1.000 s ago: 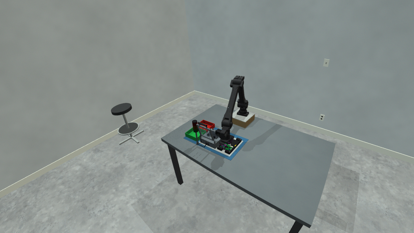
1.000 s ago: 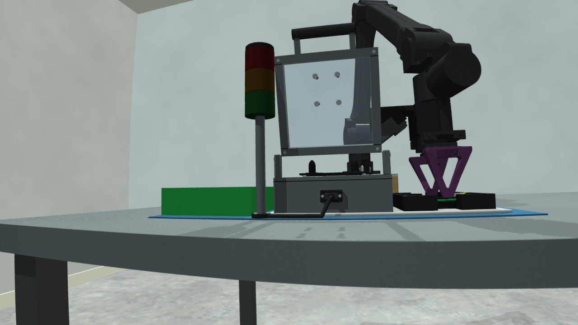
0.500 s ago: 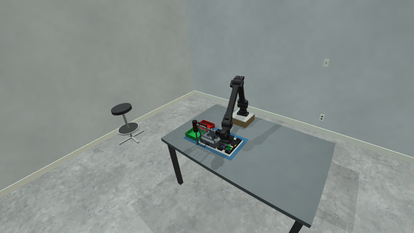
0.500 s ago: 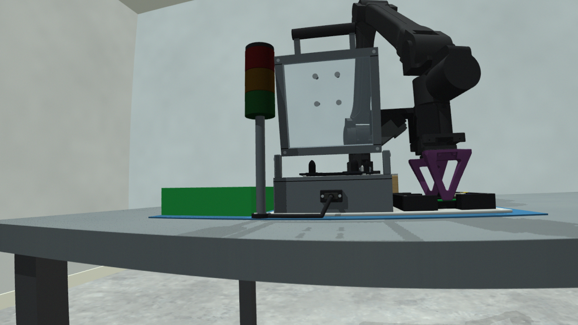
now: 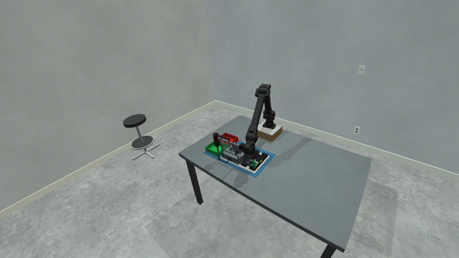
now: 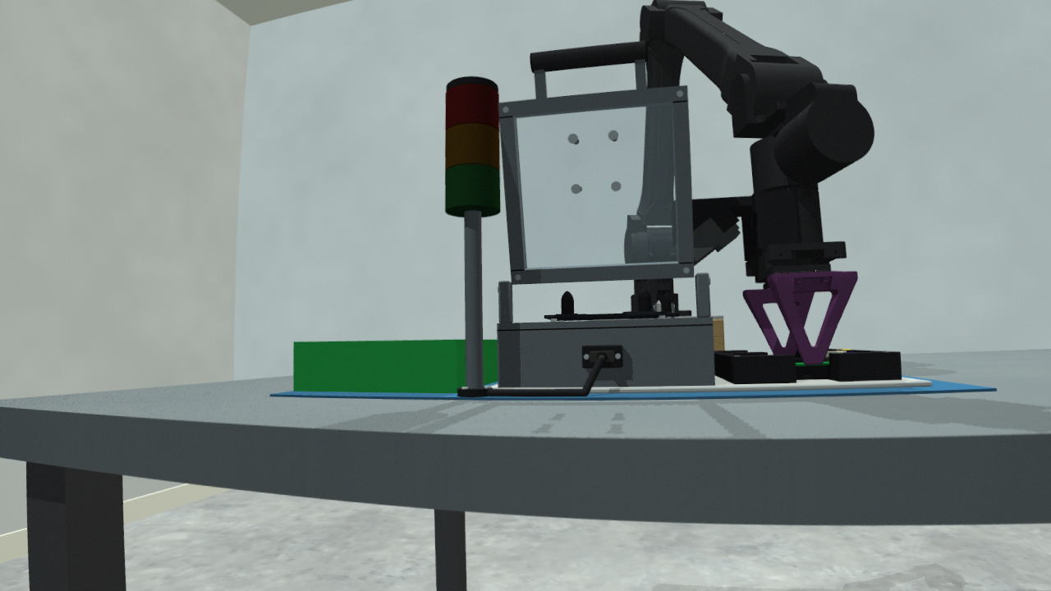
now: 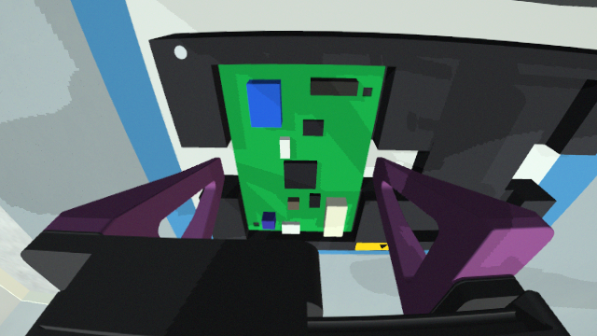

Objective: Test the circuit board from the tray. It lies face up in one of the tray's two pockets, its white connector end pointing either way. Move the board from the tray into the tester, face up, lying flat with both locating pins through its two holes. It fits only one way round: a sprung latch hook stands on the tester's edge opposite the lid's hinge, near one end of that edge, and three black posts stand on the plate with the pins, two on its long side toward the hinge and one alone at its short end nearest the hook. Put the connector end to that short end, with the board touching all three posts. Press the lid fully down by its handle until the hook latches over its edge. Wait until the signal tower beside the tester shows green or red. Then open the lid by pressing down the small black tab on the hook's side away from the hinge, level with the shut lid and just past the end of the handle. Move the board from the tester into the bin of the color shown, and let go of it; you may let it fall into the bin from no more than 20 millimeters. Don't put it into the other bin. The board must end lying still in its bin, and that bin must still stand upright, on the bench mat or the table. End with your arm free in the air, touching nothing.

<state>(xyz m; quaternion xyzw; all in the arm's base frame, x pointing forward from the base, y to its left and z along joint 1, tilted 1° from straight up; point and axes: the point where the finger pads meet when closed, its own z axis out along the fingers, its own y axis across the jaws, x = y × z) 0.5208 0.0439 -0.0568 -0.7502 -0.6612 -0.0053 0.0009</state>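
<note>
Right now my hand is 1 cm above the green circuit board. Round my hand: black tester plate: 6 cm behind, 16 cm to the right, 5 cm above; black latch hook: 12 cm behind, 10 cm to the right, 6 cm above; clear lid: 6 cm ahead, 18 cm to the right, 16 cm above.
</note>
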